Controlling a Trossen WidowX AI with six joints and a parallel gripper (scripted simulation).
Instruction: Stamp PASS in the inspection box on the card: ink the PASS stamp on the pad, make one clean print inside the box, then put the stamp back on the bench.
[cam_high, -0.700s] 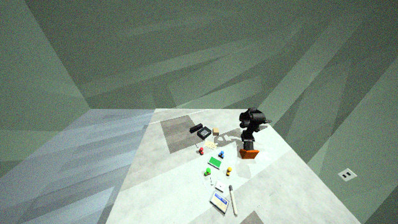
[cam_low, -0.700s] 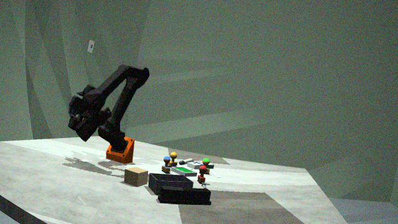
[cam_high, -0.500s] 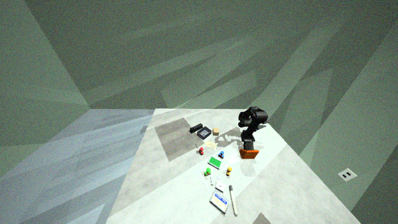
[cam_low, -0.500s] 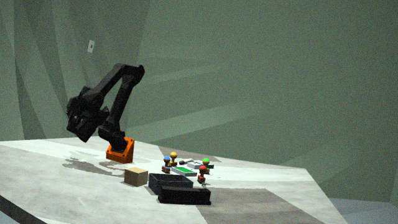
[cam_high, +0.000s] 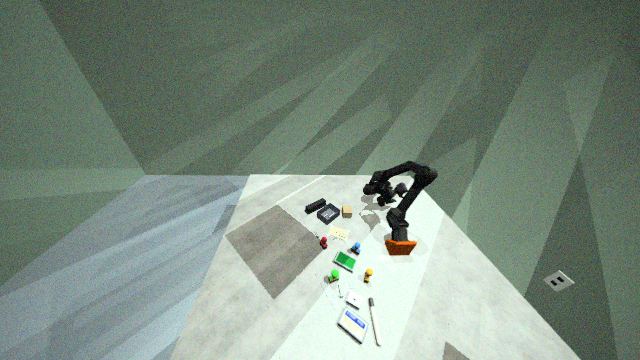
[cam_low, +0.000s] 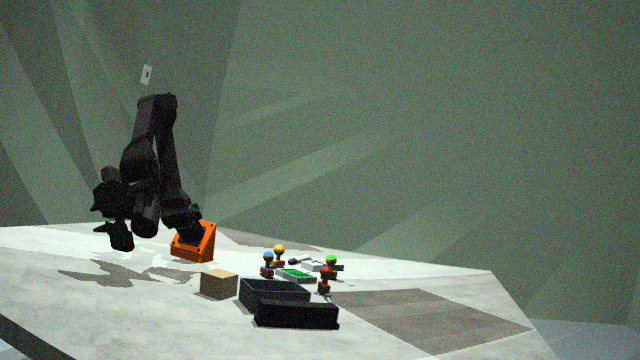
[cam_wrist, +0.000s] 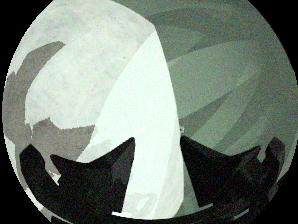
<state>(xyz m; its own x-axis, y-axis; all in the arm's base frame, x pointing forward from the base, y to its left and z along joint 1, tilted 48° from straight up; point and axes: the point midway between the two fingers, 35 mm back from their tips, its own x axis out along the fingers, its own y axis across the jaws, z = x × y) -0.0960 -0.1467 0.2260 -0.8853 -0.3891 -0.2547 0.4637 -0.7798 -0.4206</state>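
The dark tray lies 44 cm ahead of my gripper tip, 5 cm to the left of it and 7 cm below it. Also, from my gripper tip: blue-knobbed stamp: 34 cm ahead, 27 cm to the left, 6 cm below; then tan block: 33 cm ahead, 4 cm to the left, 6 cm below; then card: 40 cm ahead, 17 cm to the left, 8 cm below.
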